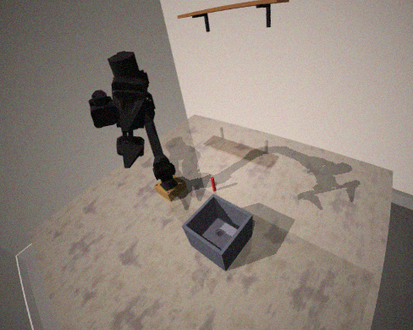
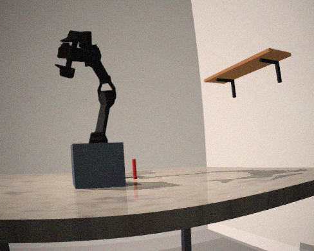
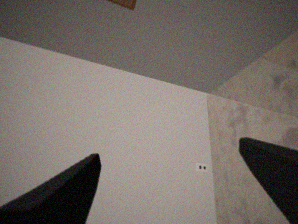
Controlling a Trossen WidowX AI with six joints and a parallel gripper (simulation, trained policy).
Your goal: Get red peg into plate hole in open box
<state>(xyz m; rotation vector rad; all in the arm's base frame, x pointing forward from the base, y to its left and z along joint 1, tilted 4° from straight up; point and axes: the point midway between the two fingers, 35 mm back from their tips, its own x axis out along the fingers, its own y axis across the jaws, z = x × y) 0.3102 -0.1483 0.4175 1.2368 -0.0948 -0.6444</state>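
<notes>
Now: the red peg 17 cm behind my gripper tip, 28 cm to the left of it and 44 cm below it. The rest, counted from my gripper tip: grey plate (3 cm ahead, 14 cm to the left, 43 cm below).
</notes>
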